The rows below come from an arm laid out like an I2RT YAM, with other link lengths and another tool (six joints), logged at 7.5 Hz.
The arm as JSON. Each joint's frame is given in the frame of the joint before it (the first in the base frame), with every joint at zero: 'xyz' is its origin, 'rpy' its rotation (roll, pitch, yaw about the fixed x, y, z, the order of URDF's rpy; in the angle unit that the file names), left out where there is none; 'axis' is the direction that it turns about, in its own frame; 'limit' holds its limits. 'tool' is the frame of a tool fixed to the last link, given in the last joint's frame.
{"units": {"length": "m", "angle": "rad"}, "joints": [
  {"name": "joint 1", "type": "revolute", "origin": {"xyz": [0.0, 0.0, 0.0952]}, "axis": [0.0, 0.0, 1.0], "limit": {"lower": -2.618, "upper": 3.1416}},
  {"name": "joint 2", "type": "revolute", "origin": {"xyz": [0.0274, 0.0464, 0.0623]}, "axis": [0.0, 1.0, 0.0], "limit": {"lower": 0.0, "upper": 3.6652}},
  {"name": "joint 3", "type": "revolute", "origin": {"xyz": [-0.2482, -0.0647, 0.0]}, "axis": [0.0, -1.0, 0.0], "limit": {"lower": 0.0, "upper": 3.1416}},
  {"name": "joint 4", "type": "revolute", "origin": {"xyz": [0.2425, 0.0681, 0.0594]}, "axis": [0.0, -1.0, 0.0], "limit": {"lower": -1.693, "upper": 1.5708}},
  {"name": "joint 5", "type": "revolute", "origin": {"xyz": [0.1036, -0.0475, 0.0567]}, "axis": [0.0, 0.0, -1.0], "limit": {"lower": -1.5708, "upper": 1.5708}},
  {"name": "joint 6", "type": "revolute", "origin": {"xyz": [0.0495, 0.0, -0.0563]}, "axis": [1.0, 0.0, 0.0], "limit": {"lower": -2.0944, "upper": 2.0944}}
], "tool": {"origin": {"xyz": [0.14, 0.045, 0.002], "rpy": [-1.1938, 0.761, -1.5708]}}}
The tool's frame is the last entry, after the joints.
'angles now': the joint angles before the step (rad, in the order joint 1, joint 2, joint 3, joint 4, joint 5, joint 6). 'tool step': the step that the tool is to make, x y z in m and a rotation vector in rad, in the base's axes. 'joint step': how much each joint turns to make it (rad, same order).
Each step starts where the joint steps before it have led.
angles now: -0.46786 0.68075 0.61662 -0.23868 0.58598 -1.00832
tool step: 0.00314 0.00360 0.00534 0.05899 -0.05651 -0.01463
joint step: 0.00001 0.01665 0.04755 -0.05881 -0.01044 0.09427
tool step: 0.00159 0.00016 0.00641 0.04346 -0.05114 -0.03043
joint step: 0.00000 0.01992 0.04174 -0.04060 0.00806 0.08183
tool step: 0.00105 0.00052 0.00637 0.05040 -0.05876 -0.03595
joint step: -0.00002 0.01899 0.04403 -0.04836 0.00836 0.09562
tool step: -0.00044 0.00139 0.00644 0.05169 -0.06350 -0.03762
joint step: 0.00003 0.01031 0.04088 -0.05374 0.00687 0.10078
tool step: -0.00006 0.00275 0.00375 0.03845 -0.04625 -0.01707
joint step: -0.00002 0.00042 0.02356 -0.03815 -0.00599 0.06940
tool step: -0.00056 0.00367 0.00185 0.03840 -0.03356 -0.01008
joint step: -0.00001 0.00003 0.02258 -0.04267 -0.01101 0.05912
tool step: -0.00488 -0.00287 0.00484 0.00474 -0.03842 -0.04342
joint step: 0.00003 -0.01234 0.00061 -0.00639 0.03060 0.04552
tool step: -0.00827 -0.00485 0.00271 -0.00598 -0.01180 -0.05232
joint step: -0.00003 -0.00762 0.00234 -0.01268 0.04763 0.02684
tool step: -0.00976 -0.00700 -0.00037 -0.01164 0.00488 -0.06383
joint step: 0.00003 0.00151 -0.00183 -0.00850 0.06325 0.01997
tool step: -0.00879 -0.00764 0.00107 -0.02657 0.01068 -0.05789
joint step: -0.00003 0.00042 -0.01041 0.01455 0.06449 -0.00185
